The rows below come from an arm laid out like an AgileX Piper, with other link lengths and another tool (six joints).
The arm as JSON. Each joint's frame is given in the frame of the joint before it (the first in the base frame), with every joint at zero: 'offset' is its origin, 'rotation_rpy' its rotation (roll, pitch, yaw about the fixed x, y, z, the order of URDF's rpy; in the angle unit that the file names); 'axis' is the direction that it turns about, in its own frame. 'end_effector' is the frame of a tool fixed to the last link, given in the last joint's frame.
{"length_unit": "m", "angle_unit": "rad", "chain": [
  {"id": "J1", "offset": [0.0, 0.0, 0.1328], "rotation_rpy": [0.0, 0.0, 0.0], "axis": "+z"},
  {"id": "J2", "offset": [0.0, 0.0, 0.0], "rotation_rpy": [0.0, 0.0, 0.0], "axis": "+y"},
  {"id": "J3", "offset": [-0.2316, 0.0, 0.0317], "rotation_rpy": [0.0, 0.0, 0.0], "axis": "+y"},
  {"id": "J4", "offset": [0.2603, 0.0, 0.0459], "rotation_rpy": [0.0, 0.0, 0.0], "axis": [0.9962, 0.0, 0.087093]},
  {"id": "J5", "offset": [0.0, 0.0, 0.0], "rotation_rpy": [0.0, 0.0, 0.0], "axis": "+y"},
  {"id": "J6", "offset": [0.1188, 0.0, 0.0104], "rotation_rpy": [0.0, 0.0, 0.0], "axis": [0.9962, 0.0, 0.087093]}
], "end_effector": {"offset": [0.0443, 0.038, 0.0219], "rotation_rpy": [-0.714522, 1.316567, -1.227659]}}
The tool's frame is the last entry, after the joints.
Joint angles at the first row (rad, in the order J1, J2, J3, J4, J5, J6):
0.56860 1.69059 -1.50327 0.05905 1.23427 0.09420
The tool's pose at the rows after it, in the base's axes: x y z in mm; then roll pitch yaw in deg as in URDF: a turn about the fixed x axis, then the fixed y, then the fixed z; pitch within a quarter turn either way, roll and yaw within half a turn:
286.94 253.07 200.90 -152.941 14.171 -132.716
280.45 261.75 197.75 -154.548 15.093 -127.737
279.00 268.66 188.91 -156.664 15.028 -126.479
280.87 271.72 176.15 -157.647 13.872 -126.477
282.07 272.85 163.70 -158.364 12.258 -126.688
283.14 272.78 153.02 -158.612 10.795 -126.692
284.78 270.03 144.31 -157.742 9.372 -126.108
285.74 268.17 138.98 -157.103 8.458 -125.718
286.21 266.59 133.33 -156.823 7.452 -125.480
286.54 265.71 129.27 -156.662 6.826 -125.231
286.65 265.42 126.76 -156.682 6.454 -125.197
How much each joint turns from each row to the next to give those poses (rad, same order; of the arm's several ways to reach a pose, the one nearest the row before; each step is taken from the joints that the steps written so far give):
0.01727 0.00243 0.00431 0.03391 -0.00249 -0.11897
0.00366 0.01632 -0.00002 0.05437 -0.01290 -0.10145
0.00002 0.03135 0.00002 0.04304 -0.01232 -0.04106
-0.00002 0.03630 -0.00002 0.01103 -0.01033 -0.00853
0.00001 0.03292 -0.00001 0.00216 -0.00233 -0.00003
0.00002 0.02693 0.00003 -0.00460 -0.00150 0.00000
-0.00002 0.01861 -0.00002 -0.02306 -0.00001 -0.00166
0.00062 0.01111 0.00001 -0.01648 0.00002 0.00002
-0.00001 0.01273 0.00000 -0.01126 0.00203 -0.00001
0.00000 0.00951 -0.00001 -0.00661 0.00001 -0.00208
-0.00001 0.00618 0.00001 -0.00210 -0.00001 -0.00001

